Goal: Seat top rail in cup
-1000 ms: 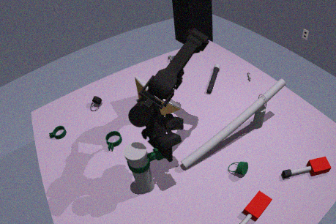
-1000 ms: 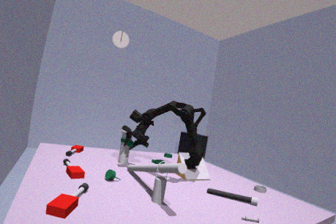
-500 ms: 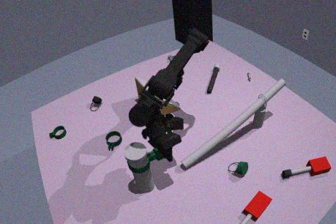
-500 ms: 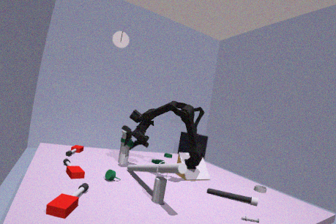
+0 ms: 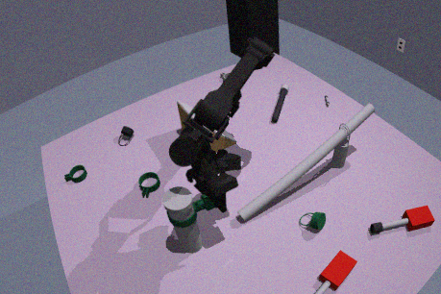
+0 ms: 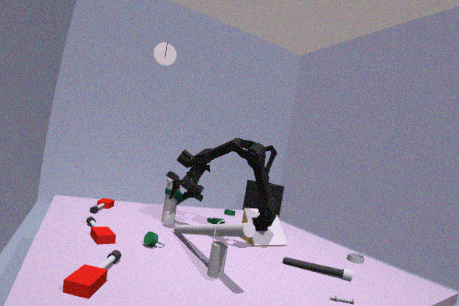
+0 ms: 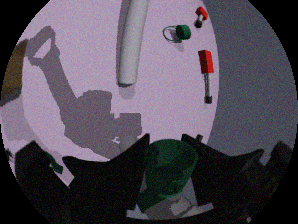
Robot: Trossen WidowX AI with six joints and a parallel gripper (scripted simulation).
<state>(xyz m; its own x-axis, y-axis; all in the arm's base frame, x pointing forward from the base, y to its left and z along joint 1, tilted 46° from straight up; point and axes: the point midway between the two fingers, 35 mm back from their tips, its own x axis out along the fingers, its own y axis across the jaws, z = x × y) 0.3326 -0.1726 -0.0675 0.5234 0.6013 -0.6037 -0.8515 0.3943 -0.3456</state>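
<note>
Right now my gripper tip is 3 cm below the green rail-end cup, 2 cm to the left of it and 2 cm past it. From my gripper tip the other things lie so: black cap: 56 cm behind, 10 cm to the right, 10 cm below; then short grey post: 45 cm to the left, 1 cm below.
</note>
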